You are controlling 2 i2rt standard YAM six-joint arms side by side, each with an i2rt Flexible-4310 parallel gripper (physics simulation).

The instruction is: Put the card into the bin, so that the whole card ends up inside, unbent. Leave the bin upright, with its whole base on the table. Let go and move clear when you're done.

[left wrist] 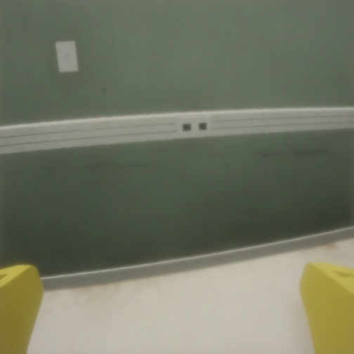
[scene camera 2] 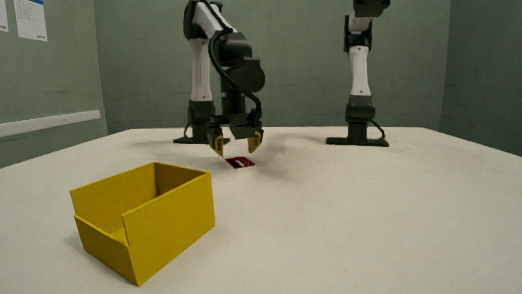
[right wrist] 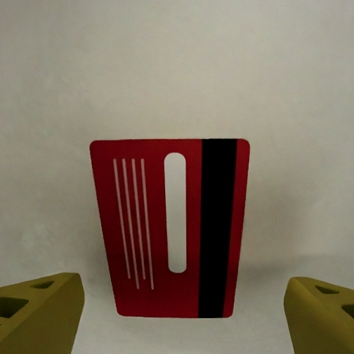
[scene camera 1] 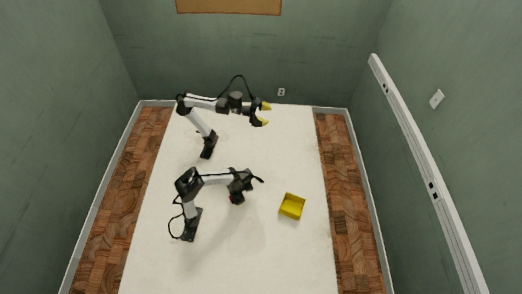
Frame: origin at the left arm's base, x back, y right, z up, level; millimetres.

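Seen in the pictures: left gripper, fingertip midpoint: [scene camera 1: 270, 115]; right gripper, fingertip midpoint: [scene camera 2: 236, 154] [scene camera 1: 236, 197]; left arm's base, origin of the base link: [scene camera 2: 356, 143] [scene camera 1: 209, 146]; right arm's base, origin of the base link: [scene camera 2: 201, 141] [scene camera 1: 192, 223].
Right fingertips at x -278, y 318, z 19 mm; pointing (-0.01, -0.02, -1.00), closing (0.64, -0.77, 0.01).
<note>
Pixels of each thing's middle, then the offset from my right fingertips to it. Level surfaces: height alone.
- red card, body centre: [scene camera 2: 239, 162] [scene camera 1: 236, 197] dx +0, dy -7, dz -18 mm
- yellow bin, body centre: [scene camera 2: 147, 210] [scene camera 1: 292, 206] dx -323, dy -11, dz +20 mm
- white table, its level: dz -19 mm
The red card [scene camera 1: 231, 199] [scene camera 2: 240, 162] [right wrist: 192, 230], with a black stripe and a white strip, lies flat on the table and looks unbent. My right gripper [scene camera 2: 236, 152] [right wrist: 183, 288] is open and points down low over the card, its fingers apart on either side of the card's near end in the right wrist view. In scene camera 1 the gripper hides most of the card. The yellow bin [scene camera 1: 290, 215] [scene camera 2: 172, 225] stands upright on the table, to the right of the right gripper in scene camera 1. My left gripper [scene camera 1: 269, 114] [left wrist: 170, 279] is open and empty, raised far from the card.
The white table [scene camera 1: 280, 160] [scene camera 2: 375, 210] carries both arm bases [scene camera 1: 191, 227] [scene camera 1: 209, 146]. In scene camera 2 the bin is in front at the left, nearer the camera than the card. Its low side faces the lower left. A wall with a white rail [left wrist: 100, 132] shows in the left wrist view.
</note>
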